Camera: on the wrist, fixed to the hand. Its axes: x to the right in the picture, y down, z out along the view.
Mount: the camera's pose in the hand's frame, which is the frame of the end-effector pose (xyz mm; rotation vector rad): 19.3 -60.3 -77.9 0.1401 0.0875 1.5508
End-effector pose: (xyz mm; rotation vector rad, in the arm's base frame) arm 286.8 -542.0 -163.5 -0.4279 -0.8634 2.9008
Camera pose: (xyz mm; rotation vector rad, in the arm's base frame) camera 290.9 -447.7 -197.6 0.7645 0.0953 -1.6516
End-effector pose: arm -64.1 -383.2 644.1 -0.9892 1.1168 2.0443
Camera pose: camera -2.7 -420.3 573.9 -0.0468 -1.6324 -1.8858
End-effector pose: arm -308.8 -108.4 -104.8 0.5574 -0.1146 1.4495
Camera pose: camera -268.3 -58.9 -182.2 0.4972 -0.4398 2.9984
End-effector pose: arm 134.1 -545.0 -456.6 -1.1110 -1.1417 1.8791
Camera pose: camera 202.8 -477.7 -427.8 1.6998 -0.1247 -2.0852
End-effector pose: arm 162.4 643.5 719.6 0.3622 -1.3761 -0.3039
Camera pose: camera 242.5 586.5 699.4 -0.6138 -1.2356 1.0702
